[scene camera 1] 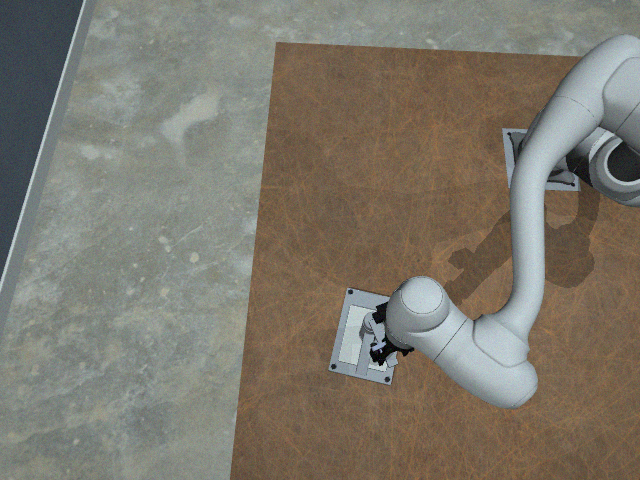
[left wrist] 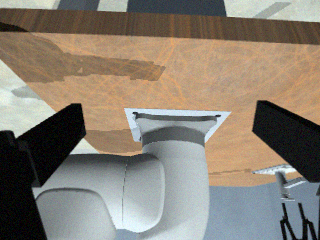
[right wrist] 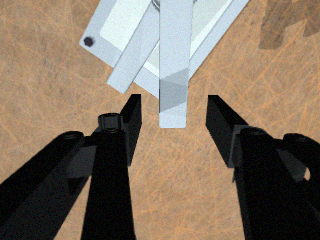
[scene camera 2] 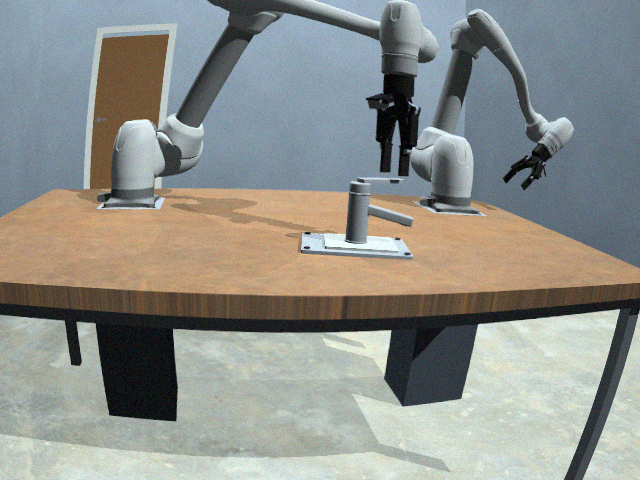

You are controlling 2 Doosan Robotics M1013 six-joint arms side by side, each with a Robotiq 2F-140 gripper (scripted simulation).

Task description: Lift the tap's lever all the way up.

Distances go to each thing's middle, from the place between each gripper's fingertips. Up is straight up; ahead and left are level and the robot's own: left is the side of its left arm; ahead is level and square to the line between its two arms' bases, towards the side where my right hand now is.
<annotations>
My right hand is 3 cm short of the grey tap (scene camera 2: 359, 208), 7 cm to the left of it and 9 cm above it. The rest, counted from my right hand: bolted plate (scene camera 1: 354, 297) (4 cm ahead, 10 cm to the right, 19 cm below).
I see my left gripper (scene camera 2: 513, 184) 580 mm short of the grey tap, 860 mm to the left of it and 10 mm above it. The rest, counted from my left hand: bolted plate (590 mm ahead, 890 mm to the right, 110 mm below).
</annotations>
